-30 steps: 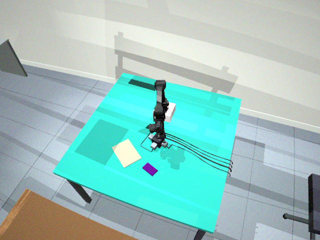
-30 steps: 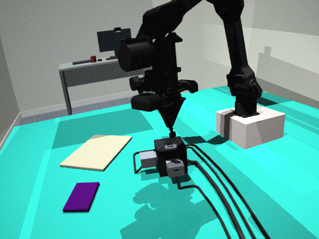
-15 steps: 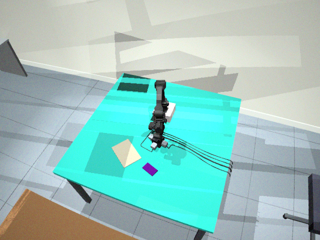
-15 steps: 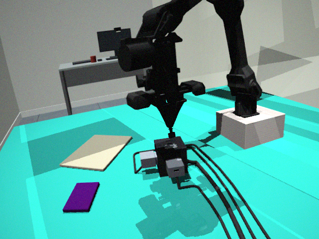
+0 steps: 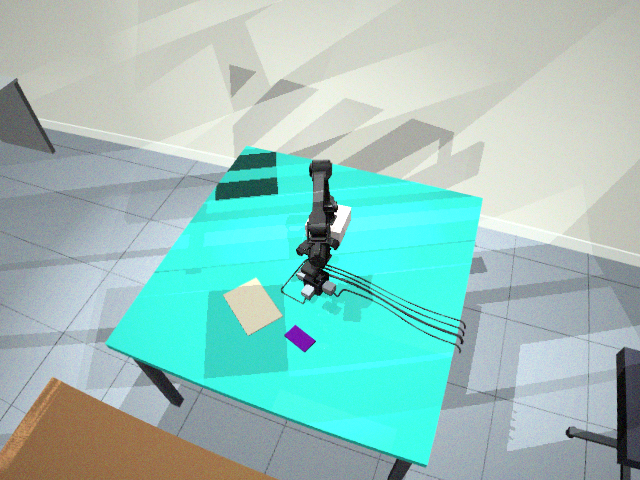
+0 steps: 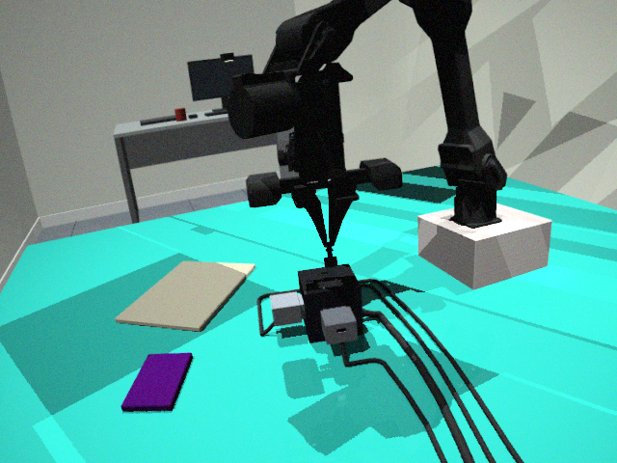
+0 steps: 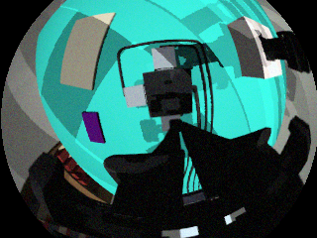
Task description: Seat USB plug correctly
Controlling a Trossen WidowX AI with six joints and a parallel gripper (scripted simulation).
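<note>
Now: gripper tip 1 cm to the right of the black USB plug and 2 cm above it. From my gripper tip the other things lie so: purple card: 24 cm ahead, 1 cm to the left, 13 cm below; USB socket: 1 cm to the right, 7 cm below; cream sheet: 18 cm ahead, 23 cm to the right, 13 cm below.
</note>
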